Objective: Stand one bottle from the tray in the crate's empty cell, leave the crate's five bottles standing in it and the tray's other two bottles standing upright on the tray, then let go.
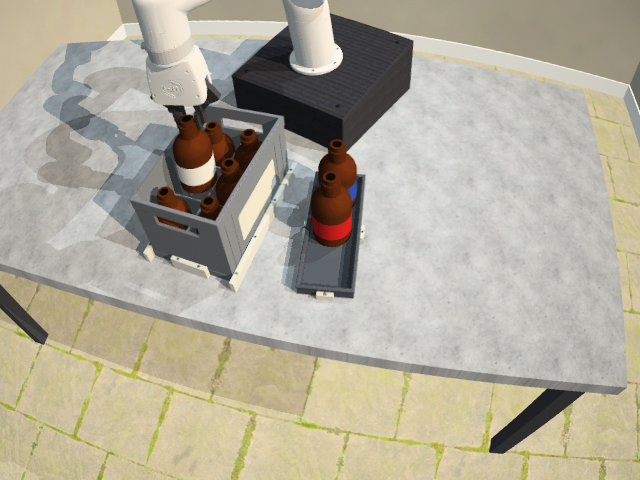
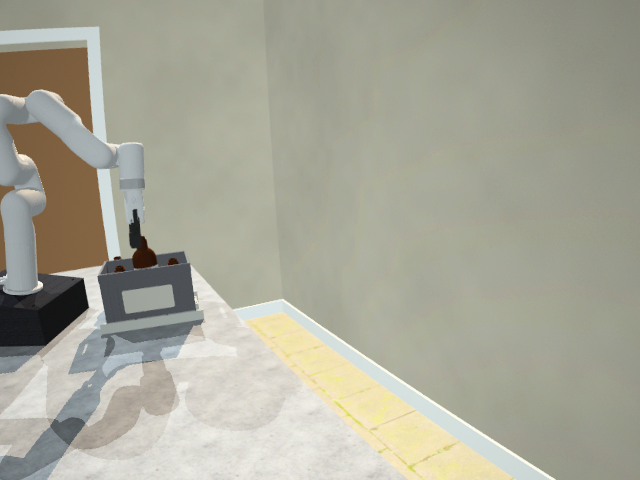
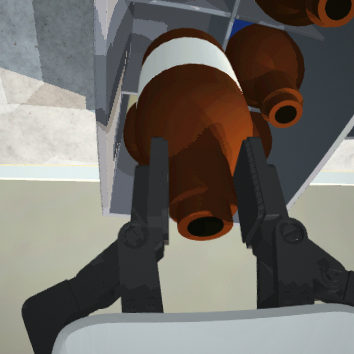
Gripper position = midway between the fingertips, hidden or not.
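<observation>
Red-labelled bottle [image 1: 331,204], out of frame in image 3. Blue-labelled bottle [image 1: 337,159]. White-labelled brown bottle [image 1: 192,148]. My gripper [image 1: 192,123], also in image 2 [image 2: 135,246] and image 3 [image 3: 202,156].
</observation>
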